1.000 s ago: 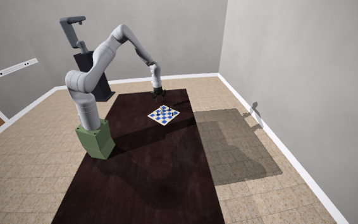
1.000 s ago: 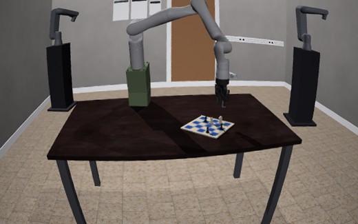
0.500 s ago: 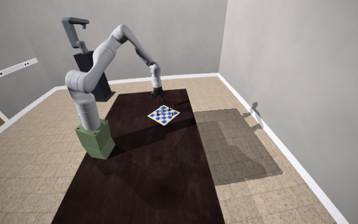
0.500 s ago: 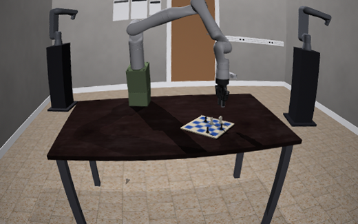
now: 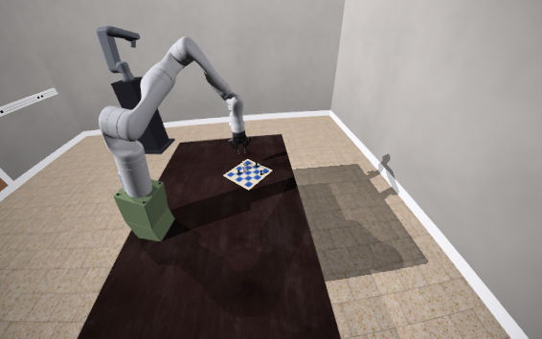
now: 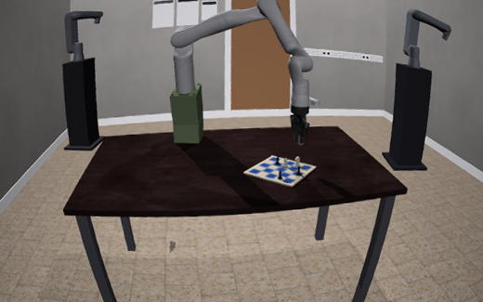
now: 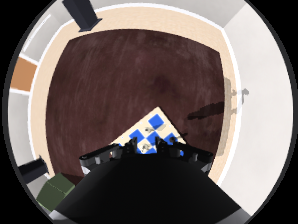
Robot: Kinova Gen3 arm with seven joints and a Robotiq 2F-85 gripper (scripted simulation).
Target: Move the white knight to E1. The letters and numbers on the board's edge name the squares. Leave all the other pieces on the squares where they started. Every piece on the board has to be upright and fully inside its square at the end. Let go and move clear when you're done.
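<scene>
Now: the white knight 100 mm below my hand. Also, from my hand: chessboard 120 mm below, 70 mm to the right, 40 mm ahead.
</scene>
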